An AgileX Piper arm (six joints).
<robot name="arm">
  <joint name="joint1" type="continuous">
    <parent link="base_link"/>
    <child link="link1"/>
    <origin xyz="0 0 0.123" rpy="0 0 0"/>
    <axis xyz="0 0 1"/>
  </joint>
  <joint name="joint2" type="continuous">
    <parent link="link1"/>
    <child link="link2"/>
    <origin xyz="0 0 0" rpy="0 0 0"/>
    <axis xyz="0 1 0"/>
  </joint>
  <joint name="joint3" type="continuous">
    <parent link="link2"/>
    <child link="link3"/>
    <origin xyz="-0.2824 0 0.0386" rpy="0 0 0"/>
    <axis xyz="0 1 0"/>
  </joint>
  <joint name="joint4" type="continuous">
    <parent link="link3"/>
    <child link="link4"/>
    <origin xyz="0.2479 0 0.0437" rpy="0 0 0"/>
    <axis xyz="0.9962 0 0.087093"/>
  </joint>
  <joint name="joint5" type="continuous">
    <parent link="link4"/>
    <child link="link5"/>
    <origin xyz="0 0 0" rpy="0 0 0"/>
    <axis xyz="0 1 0"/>
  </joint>
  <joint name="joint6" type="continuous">
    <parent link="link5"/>
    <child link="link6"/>
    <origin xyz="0.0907 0 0.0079" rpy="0 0 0"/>
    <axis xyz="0.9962 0 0.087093"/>
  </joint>
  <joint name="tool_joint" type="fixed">
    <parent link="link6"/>
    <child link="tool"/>
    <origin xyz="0 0 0" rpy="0 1.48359 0"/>
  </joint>
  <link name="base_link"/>
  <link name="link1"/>
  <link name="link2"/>
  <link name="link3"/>
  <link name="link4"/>
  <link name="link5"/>
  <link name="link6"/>
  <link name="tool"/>
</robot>
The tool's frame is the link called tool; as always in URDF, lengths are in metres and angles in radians. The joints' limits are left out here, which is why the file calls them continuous.
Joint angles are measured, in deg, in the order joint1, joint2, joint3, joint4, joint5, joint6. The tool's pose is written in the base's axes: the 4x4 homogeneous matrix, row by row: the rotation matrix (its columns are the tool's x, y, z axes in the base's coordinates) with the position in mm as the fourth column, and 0 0 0 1 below. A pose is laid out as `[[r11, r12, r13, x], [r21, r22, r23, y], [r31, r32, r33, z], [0, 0, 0, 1]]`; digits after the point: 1 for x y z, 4 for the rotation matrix.
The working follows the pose.
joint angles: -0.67, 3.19, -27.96, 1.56, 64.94, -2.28
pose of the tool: [[-0.5754, -0.0247, 0.8175, 1.4], [-0.0215, 0.9997, 0.0151, 2.2], [-0.8176, -0.0089, -0.5758, 268.4], [0, 0, 0, 1]]
Where each joint sits with the arm in this pose, in the base's axes (m; each line is computed from the numbers above, not from the rounded line before):
joint1: 0.0000 0.0000 0.1230
joint2: 0.0000 0.0000 0.1230
joint3: -0.2798 0.0033 0.1773
joint4: -0.0730 0.0009 0.3208
joint5: -0.0730 0.0009 0.3208
joint6: 0.0014 0.0022 0.2684
the tool: 0.0014 0.0022 0.2684

